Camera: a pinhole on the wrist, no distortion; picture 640 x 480 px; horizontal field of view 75.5 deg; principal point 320.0 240.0 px. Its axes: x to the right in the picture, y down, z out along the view. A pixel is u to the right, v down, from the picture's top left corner.
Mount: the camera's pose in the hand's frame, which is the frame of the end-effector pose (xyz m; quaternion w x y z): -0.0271 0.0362 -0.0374 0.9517 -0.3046 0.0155 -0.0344
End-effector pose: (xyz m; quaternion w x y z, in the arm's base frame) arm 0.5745 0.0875 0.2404 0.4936 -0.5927 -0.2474 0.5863
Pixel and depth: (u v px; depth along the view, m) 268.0 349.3 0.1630
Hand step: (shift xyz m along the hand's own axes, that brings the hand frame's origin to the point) -0.0369 0.1671 0.0704
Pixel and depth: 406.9 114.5 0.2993
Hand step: 0.0457 0.1309 0.2585
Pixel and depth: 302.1 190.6 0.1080
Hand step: -0.0270 0.0886 0.0580
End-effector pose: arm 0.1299 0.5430 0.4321 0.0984 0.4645 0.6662 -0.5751
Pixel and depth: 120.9 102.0 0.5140
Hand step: -0.2577 0.2129 0.4828
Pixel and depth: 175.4 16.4 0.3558
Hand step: -0.1441 0.0951 0.3651
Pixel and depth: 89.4 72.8 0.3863
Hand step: -0.2313 0.1490 0.3697
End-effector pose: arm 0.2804 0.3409 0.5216 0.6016 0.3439 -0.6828 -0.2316
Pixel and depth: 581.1 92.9 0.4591
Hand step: 0.2761 0.1475 0.4287
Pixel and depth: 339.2 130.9 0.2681
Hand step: -0.0051 0.1330 0.2218
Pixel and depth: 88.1 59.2 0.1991
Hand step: -0.1333 0.0891 0.1762
